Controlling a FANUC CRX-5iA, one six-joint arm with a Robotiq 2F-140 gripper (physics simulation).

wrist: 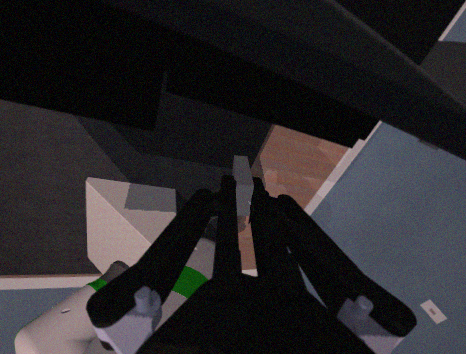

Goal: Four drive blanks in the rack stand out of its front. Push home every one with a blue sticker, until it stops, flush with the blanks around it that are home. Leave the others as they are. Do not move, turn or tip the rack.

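A large, very dark body, apparently the rack (280, 50), crosses the top of the wrist view at a slant, close to the camera. Its front and individual drive blanks cannot be made out, and no blue sticker shows. My gripper (239, 168) is shut and empty, with its fingertips together near the middle of the view. In the picture the tips are below the dark body's lower edge. Whether they touch anything is too dark to tell.
A pale angular block (117, 225) is at left. The robot's own light arm with green bands (65, 320) is at lower left. A wood-brown surface (300, 155) with a pale edge lies right of the fingertips, beside the blue floor (390, 215). A small white label (433, 311) is at lower right.
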